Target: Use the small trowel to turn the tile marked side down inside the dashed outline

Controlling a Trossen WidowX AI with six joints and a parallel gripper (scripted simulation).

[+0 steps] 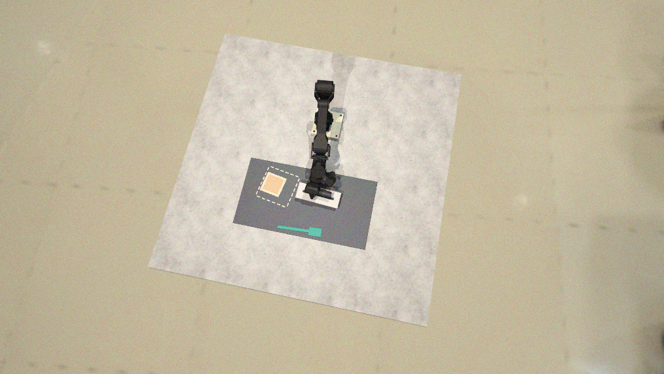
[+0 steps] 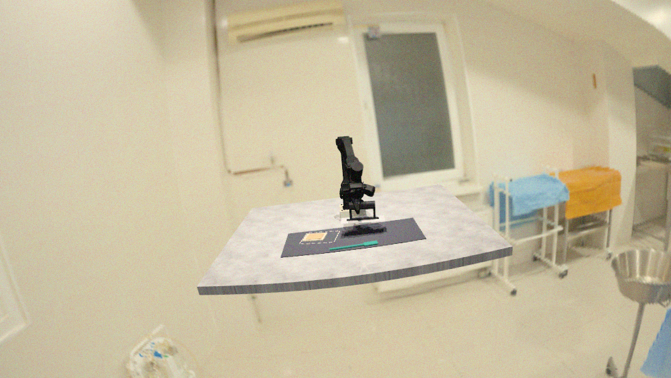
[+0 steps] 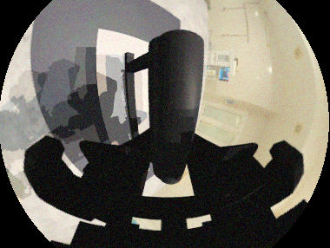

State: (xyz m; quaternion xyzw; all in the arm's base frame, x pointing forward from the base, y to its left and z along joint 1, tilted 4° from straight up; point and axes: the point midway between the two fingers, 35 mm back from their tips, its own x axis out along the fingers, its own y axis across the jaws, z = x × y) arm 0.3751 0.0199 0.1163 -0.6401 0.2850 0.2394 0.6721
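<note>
The dark grey mat is 40 mm to the right of my gripper tip and 130 mm below it. Also, from my gripper tip: trowel (140 mm ahead, 20 mm to the right, 110 mm below); cream tile (60 mm behind, 210 mm to the right, 110 mm below).
</note>
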